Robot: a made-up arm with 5 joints.
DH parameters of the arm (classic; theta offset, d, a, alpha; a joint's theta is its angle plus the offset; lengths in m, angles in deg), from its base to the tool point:
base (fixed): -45 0 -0.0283 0
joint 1: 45 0.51 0 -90
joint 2: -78.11 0 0.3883 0
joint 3: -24.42 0 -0.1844 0
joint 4: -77.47 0.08 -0.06 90
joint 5: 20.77 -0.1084 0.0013 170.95
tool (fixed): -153.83 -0.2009 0 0
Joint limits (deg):
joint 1: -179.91..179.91
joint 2: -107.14..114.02
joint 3: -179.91..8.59
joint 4: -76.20..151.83
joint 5: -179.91..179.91
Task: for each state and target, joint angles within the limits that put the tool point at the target. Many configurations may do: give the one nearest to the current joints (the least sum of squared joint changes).
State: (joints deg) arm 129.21 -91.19 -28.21 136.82 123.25
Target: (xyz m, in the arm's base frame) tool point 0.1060 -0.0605 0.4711
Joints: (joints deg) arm 169.40 -107.14 2.67 102.43 121.10
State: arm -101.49 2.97 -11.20 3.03 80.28
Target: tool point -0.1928 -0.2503 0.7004
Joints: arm -135.86 0.19 -24.22 -1.87 83.18
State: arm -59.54 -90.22 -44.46 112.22 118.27
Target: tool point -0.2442 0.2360 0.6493
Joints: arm -33.91 -107.14 -72.55 133.28 126.36
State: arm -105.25 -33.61 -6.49 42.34 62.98
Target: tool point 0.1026 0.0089 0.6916
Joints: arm -54.86 -40.46 -9.85 41.42 45.56
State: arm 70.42 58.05 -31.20 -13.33 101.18
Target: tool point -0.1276 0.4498 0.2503
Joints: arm 95.47 74.98 -53.65 -15.36 97.66
